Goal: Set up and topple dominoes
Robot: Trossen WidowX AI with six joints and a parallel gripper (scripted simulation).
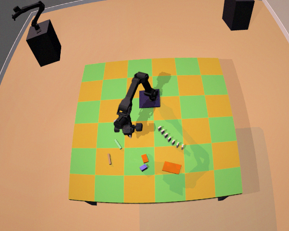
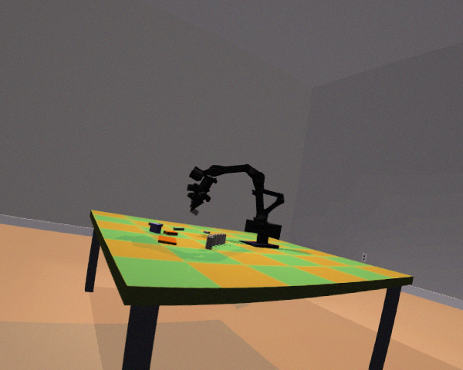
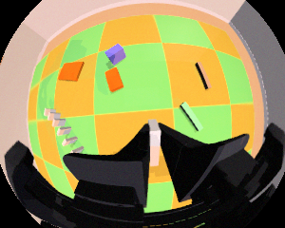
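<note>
Now: the green bar 12 cm below my gripper tip, 11 cm to the right of it and 2 cm behind it. From my gripper tip the other things lie so: brown bar: 19 cm to the right, 12 cm below, 8 cm ahead; purple block: 21 cm ahead, 11 cm below, 4 cm to the left; orange block: 13 cm ahead, 12 cm below, 6 cm to the left.
</note>
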